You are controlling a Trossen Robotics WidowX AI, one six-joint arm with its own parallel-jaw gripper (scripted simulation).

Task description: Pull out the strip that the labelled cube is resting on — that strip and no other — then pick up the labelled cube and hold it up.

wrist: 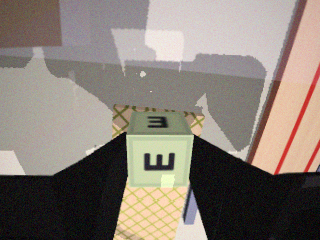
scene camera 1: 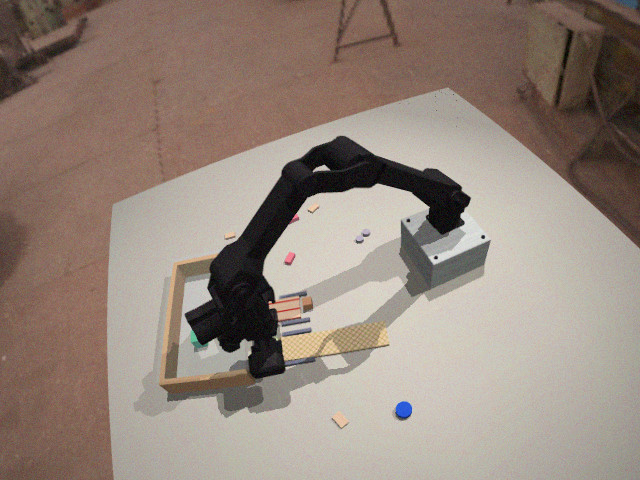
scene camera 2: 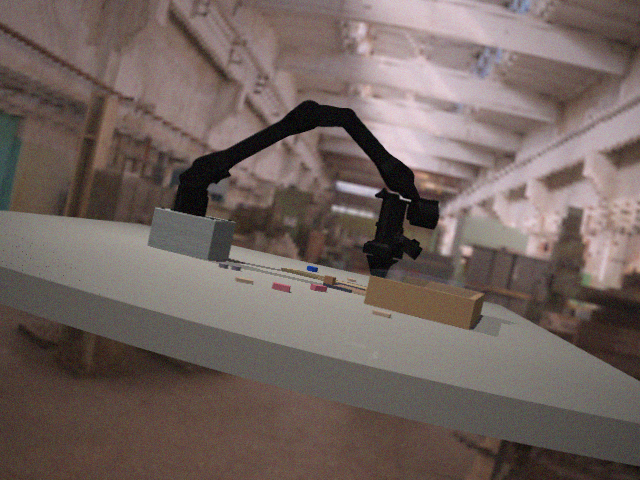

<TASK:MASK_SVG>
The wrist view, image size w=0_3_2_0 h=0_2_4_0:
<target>my gripper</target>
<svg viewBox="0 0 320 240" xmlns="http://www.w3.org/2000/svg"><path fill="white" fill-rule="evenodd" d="M194 134L189 181L208 240L320 240L320 172L284 172L272 175L242 159L232 156ZM127 132L121 133L84 159L80 159L53 176L0 174L0 240L113 240L128 178Z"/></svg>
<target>labelled cube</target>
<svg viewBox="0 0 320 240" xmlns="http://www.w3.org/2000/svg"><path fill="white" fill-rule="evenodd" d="M132 112L126 134L128 188L188 187L194 134L183 112Z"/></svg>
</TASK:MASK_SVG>
